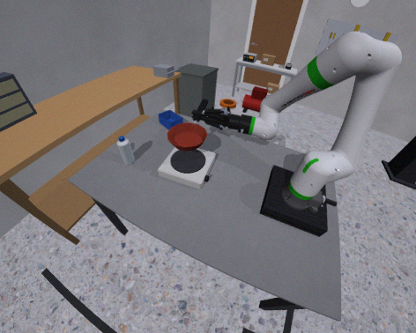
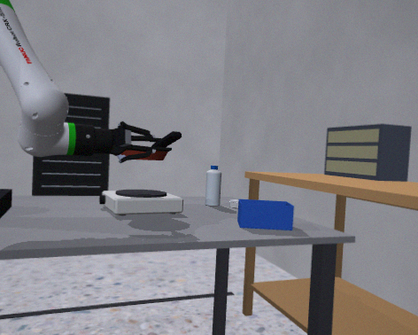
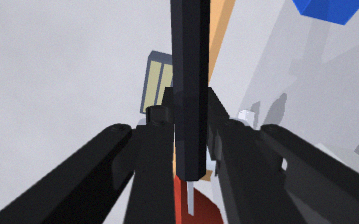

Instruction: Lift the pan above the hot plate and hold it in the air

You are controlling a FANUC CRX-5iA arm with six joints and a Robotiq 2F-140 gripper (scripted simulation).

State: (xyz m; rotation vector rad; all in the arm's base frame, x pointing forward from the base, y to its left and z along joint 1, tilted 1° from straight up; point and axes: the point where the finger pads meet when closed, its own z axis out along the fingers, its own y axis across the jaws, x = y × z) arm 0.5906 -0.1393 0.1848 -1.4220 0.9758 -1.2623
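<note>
My gripper is now 1 cm past the pan, 10 cm to the right of it and 2 cm above it. Round my hand: hot plate 4 cm behind, 16 cm to the left, 21 cm below; then white bottle 31 cm ahead, 28 cm to the left, 16 cm below.
</note>
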